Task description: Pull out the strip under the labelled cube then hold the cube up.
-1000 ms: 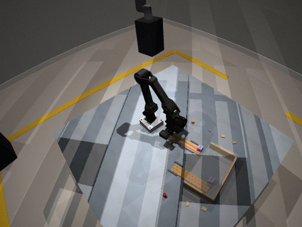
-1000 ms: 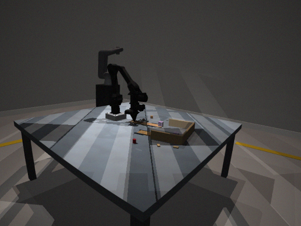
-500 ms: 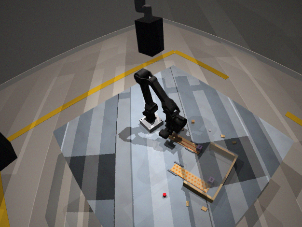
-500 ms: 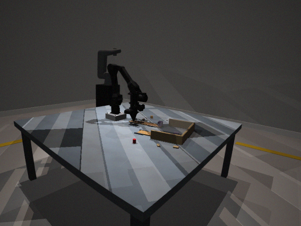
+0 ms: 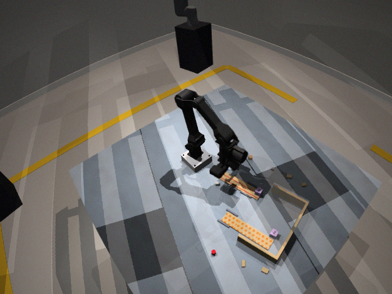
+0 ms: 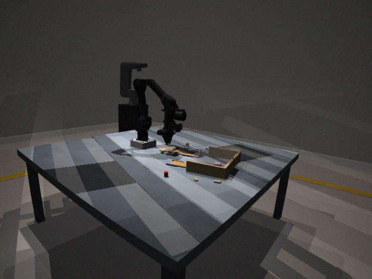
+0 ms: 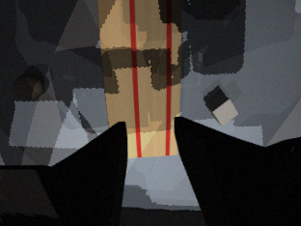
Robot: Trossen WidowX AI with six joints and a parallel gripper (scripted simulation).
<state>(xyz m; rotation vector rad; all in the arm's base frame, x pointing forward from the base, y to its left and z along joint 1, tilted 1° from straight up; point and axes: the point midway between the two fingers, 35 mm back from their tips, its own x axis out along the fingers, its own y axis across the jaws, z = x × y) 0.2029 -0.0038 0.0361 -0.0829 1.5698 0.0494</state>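
The strip is 8 cm ahead of my gripper tip, 1 cm to the left of it and 4 cm below it. Also, from my gripper tip: red piece (21 cm ahead, 35 cm to the right, 3 cm below).
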